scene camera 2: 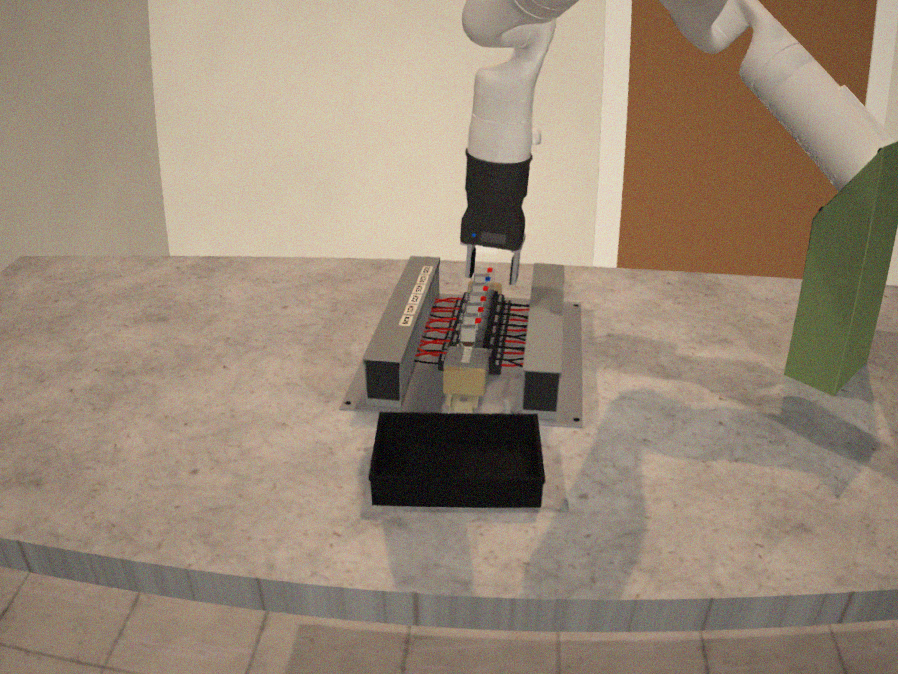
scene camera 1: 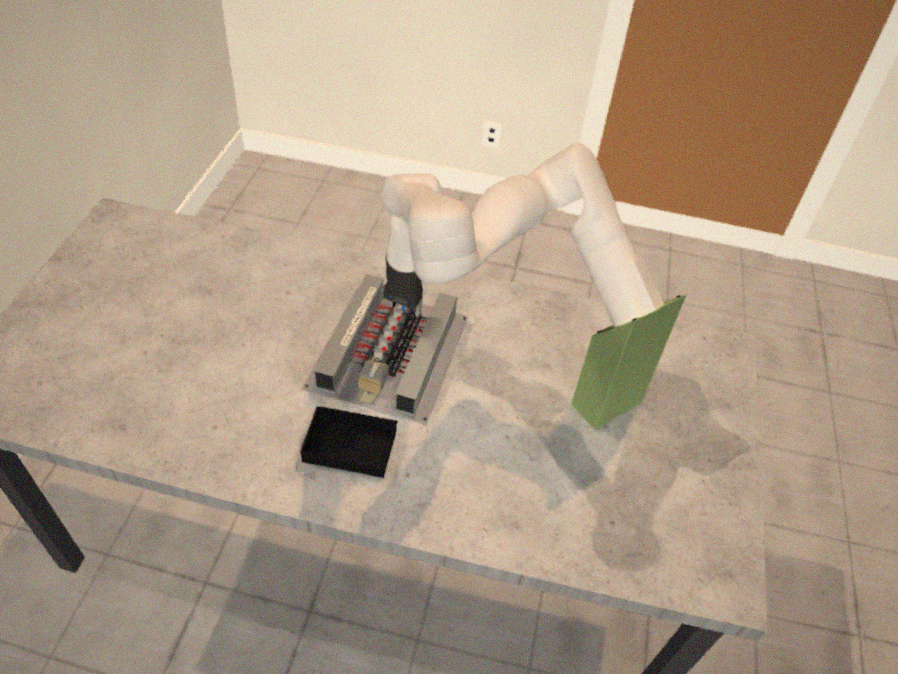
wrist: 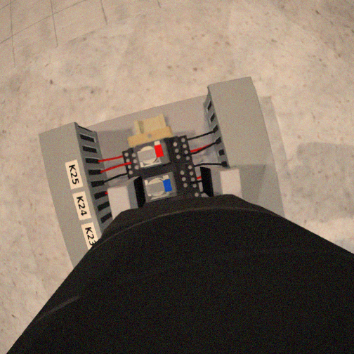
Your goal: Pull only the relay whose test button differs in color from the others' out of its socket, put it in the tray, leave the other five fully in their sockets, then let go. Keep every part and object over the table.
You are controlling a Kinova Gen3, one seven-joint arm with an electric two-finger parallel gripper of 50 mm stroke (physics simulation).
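My gripper (scene camera 1: 405, 308), (scene camera 2: 491, 278), (wrist: 172, 183). Grey base plate (scene camera 2: 425, 394), (wrist: 187, 117). Beige end block (scene camera 2: 455, 380). Red-button relay (scene camera 2: 470, 329). Red-button relay (wrist: 153, 152).
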